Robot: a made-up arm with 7 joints. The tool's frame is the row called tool. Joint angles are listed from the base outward.
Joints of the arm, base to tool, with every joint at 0 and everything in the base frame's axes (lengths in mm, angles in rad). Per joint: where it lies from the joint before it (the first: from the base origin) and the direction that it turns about. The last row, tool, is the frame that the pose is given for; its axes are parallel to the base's.
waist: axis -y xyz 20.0 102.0 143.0
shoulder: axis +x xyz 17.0 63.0 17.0
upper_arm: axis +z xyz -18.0 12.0 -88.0
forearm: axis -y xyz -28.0 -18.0 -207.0
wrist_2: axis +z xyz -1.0 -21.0 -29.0
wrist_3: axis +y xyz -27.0 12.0 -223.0
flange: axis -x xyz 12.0 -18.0 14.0
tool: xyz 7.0 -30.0 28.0
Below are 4 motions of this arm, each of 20 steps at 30 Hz.
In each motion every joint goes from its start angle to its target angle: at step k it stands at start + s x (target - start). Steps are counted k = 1, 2, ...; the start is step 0. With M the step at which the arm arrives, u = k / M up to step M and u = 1 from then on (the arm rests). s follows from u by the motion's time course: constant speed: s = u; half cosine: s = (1 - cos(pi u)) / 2; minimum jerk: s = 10 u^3 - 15 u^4 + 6 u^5.
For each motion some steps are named. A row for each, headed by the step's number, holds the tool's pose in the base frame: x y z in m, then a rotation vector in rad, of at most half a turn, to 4 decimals.
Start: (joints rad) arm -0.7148 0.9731 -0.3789 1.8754 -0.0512 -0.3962 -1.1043
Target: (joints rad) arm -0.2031 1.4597 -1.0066 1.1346 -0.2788 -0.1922 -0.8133
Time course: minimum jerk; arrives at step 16
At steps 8, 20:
8: -0.0032 0.4094 -0.1496 0.6922 -1.3565 -1.0365
20: 0.0022 0.5594 -0.0667 0.9566 -0.7949 -1.6405

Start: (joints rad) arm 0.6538 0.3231 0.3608 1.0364 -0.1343 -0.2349 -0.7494
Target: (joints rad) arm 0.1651 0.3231 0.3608 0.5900 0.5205 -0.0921 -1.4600
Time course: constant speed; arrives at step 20
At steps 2, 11, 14, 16, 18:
2: 0.3966 0.2940 -0.0841 1.0877 -1.6735 0.9888
11: 0.3400 0.3021 -0.1948 1.2199 -1.0008 1.2633
14: 0.3117 0.3059 -0.2301 1.2925 -0.7552 1.3183
16: 0.2900 0.3086 -0.2527 1.3467 -0.5872 1.3443
18: 0.2661 0.3113 -0.2743 1.4045 -0.4162 1.3616

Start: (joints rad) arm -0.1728 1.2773 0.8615 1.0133 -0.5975 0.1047 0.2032
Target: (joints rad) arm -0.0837 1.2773 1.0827 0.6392 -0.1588 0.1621 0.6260
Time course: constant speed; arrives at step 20
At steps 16, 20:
16: 0.1126 0.6172 0.0869 1.0583 -0.8412 0.0808
20: 0.1032 0.6231 0.0841 0.9066 -0.9258 0.1814

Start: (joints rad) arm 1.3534 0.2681 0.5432 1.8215 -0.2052 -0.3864 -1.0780
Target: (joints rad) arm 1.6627 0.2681 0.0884 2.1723 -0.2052 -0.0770 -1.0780
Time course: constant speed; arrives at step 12
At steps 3, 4, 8, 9, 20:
3: 0.2487 0.2511 0.3365 -0.3328 1.8198 -1.5122
4: 0.2390 0.2404 0.3418 -0.2962 1.8276 -1.4818
8: 0.1994 0.1982 0.3534 -0.1559 1.8513 -1.3535
9: 0.1895 0.1881 0.3540 -0.1225 1.8555 -1.3198
20: 0.1610 0.1592 0.3504 -0.0265 1.8642 -1.2151

